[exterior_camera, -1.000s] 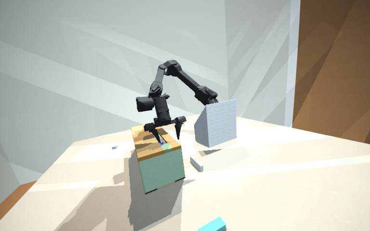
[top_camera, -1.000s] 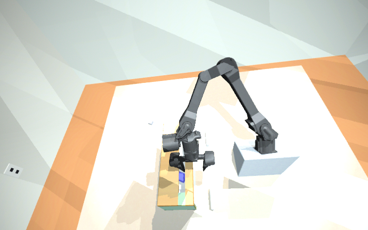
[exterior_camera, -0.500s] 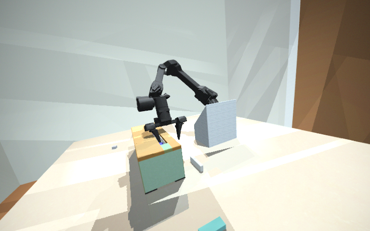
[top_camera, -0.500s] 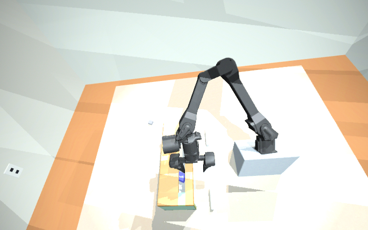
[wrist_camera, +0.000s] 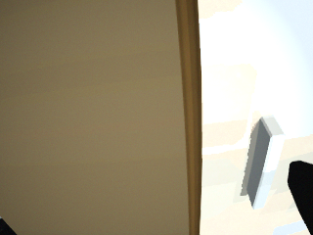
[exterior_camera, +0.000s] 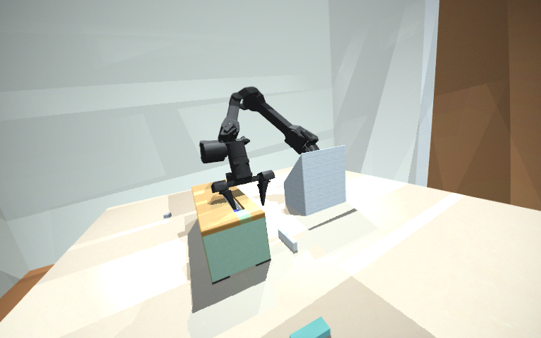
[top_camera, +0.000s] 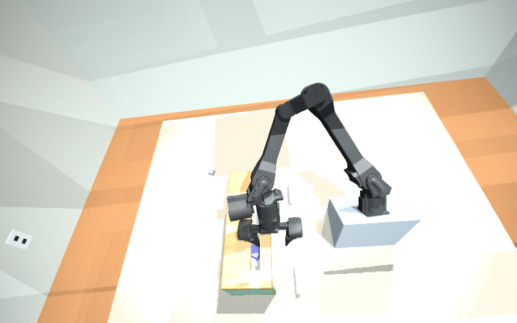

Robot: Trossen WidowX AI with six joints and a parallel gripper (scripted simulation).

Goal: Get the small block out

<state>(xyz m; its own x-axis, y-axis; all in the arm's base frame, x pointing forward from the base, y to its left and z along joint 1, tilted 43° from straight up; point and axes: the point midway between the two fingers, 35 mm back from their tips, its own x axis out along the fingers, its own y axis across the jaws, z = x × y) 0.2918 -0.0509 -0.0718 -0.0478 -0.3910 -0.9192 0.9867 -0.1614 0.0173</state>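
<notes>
Now: the blue block 6 cm ahead of my gripper tip and 1 cm to the left of it. The rest, counted from my gripper tip: cyan block: 6 cm ahead, 31 cm to the left, 8 cm below; grey piece: 22 cm ahead, 37 cm to the right, 8 cm below; long box: 3 cm ahead, 7 cm to the right, 3 cm below.
</notes>
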